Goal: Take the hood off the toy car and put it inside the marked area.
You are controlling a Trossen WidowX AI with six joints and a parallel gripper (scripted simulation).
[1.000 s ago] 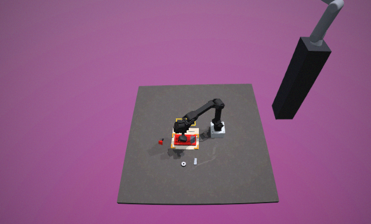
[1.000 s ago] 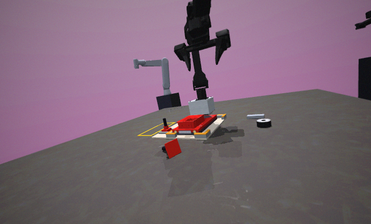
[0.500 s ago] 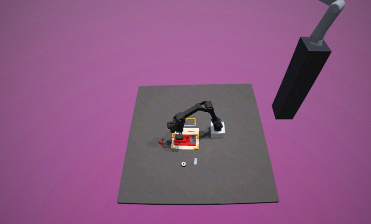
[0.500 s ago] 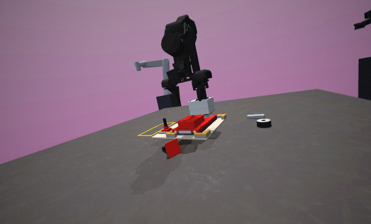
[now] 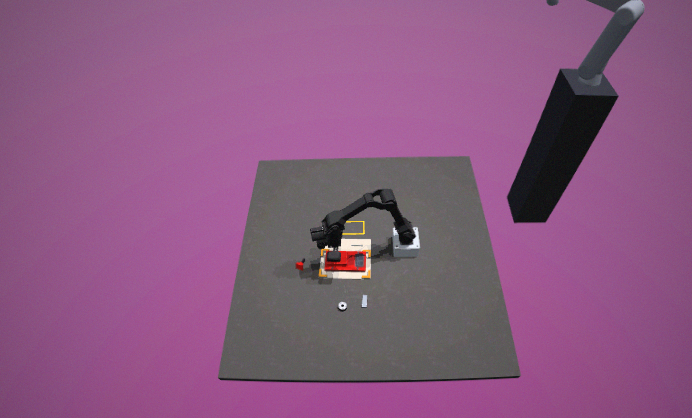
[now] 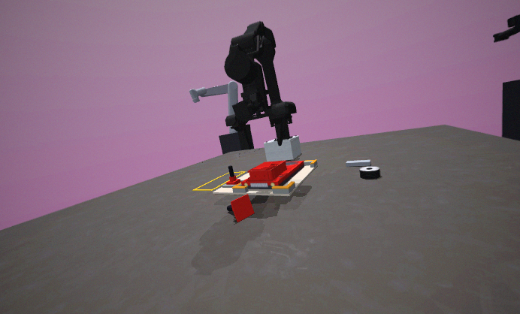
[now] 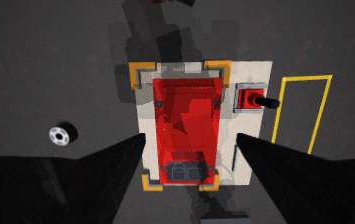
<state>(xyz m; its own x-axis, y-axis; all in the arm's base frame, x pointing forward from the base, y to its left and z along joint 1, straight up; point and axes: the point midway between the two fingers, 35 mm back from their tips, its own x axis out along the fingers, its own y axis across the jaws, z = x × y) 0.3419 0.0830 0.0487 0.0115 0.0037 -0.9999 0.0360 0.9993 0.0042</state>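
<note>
The red hood is 60 mm below my gripper tip. The rest, counted from my gripper tip: black wheel (30 mm behind, 240 mm to the left, 90 mm below); grey engine block (80 mm below).
</note>
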